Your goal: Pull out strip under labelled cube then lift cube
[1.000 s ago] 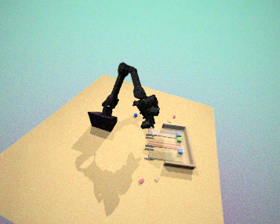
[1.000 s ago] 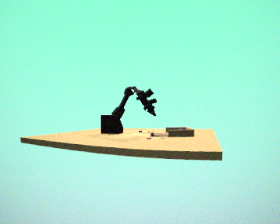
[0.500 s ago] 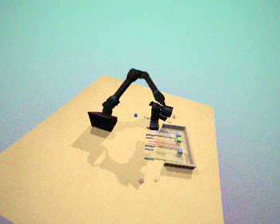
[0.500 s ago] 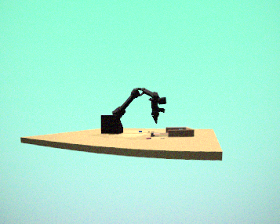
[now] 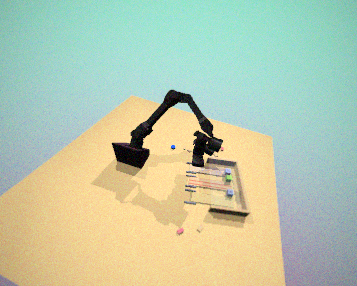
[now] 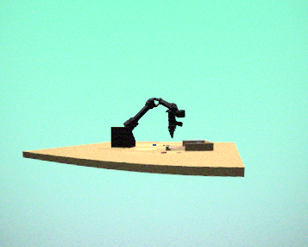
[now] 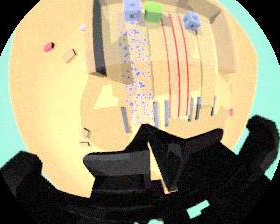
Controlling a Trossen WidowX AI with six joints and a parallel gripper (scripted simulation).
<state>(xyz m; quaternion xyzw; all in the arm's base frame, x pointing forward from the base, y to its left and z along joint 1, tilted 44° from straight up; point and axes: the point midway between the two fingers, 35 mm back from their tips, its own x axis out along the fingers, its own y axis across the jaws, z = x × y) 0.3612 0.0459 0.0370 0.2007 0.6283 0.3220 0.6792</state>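
The pale speckled strip is 10 cm ahead of my gripper tip, 7 cm below it and 2 cm to the left of it.
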